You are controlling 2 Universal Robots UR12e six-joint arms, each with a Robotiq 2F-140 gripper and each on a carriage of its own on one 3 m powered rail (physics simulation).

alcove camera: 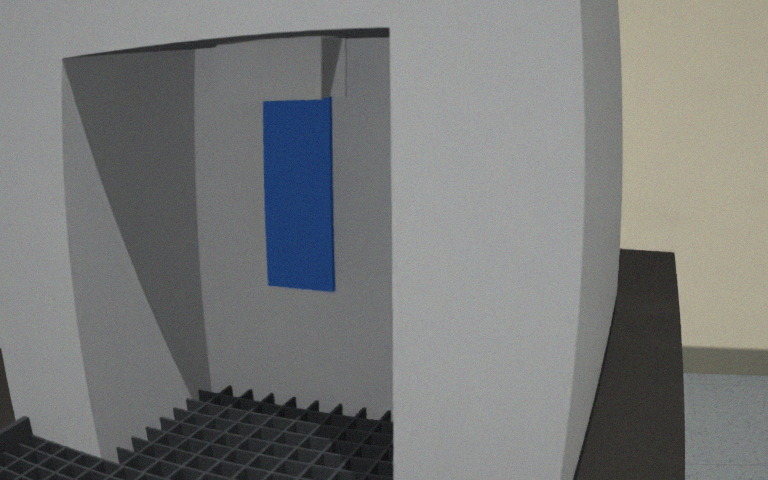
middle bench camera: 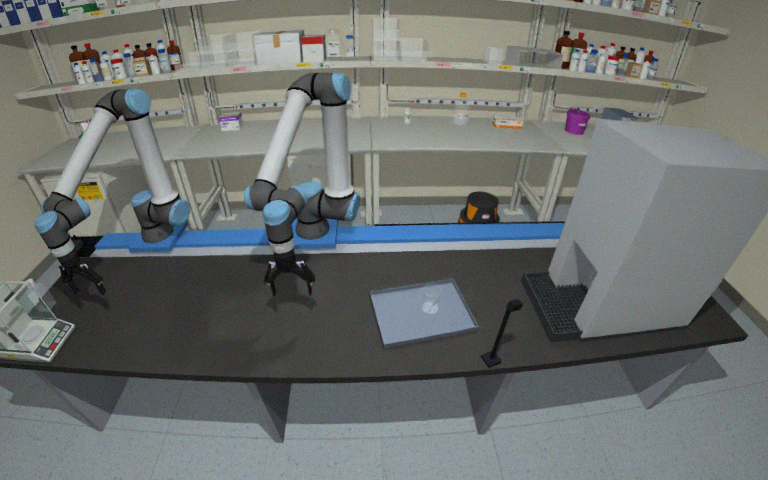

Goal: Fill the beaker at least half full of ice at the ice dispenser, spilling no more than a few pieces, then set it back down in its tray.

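A clear beaker (middle bench camera: pixel 431 303) stands in the grey tray (middle bench camera: pixel 390 333) on the bench, right of the middle in the middle bench camera; whether it holds ice is too small to tell. The tall grey ice dispenser (middle bench camera: pixel 640 237) (alcove camera: pixel 487 226) stands at the right of the bench, with a blue plate (alcove camera: pixel 299 195) in its alcove and a black drip grid (alcove camera: pixel 271 441) (middle bench camera: pixel 552 305) below. My left gripper (middle bench camera: pixel 291 288) is open and empty above the bench, to the left of the tray. My right gripper (middle bench camera: pixel 87 287) is open and empty at the far left.
A black stand (middle bench camera: pixel 500 333) with a small head stands between the tray and the dispenser. A balance (middle bench camera: pixel 42 339) with a glass shield sits at the bench's left end. The blue rail (middle bench camera: pixel 424 232) runs behind the bench (middle bench camera: pixel 237 345).
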